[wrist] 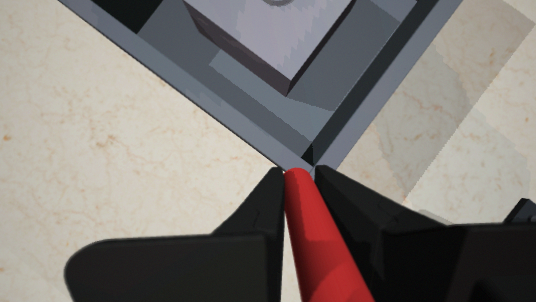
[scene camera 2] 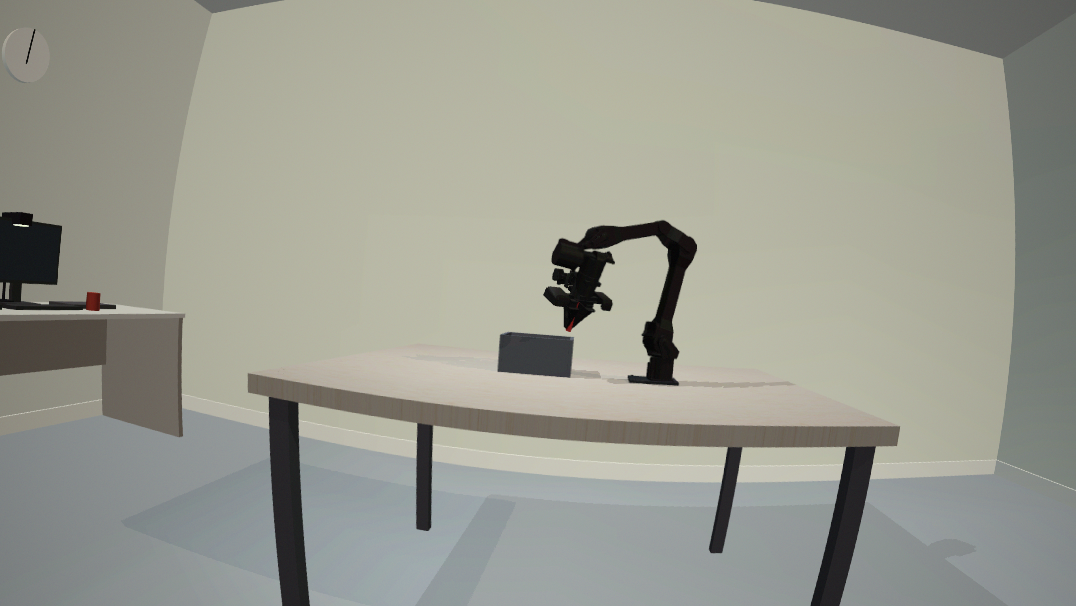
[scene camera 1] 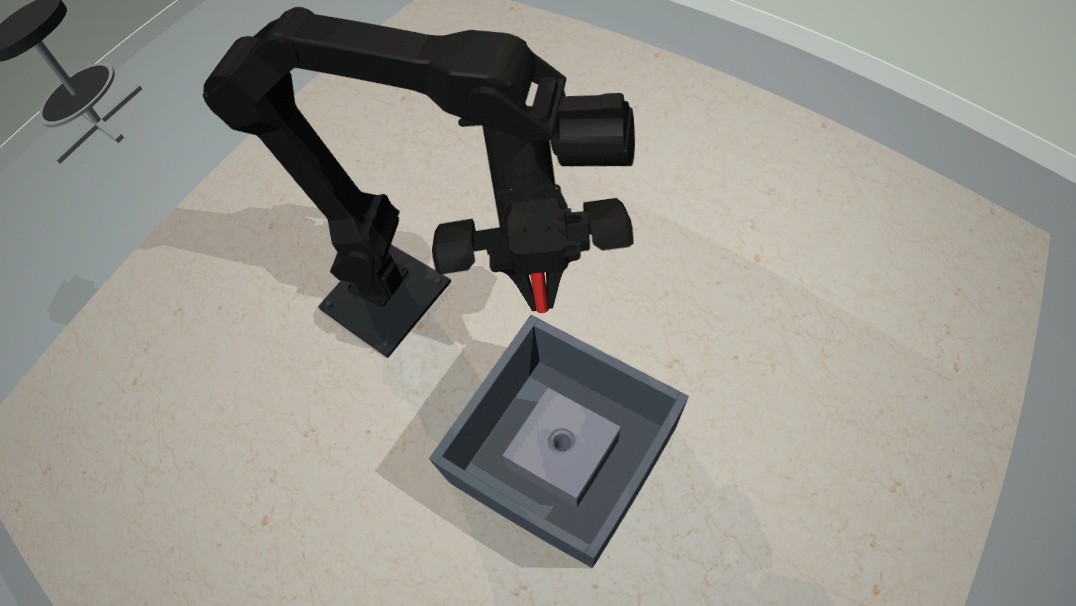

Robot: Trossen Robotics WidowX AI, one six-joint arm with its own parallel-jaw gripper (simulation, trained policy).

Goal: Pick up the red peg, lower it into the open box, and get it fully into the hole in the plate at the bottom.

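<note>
Grey box [scene camera 1: 470, 456], [wrist: 365, 60], [scene camera 2: 524, 353]. Grey plate [scene camera 1: 556, 421]; scene camera 2 does not show it, hidden by the box. My gripper [scene camera 1: 542, 307], [wrist: 298, 176], [scene camera 2: 567, 328].
</note>
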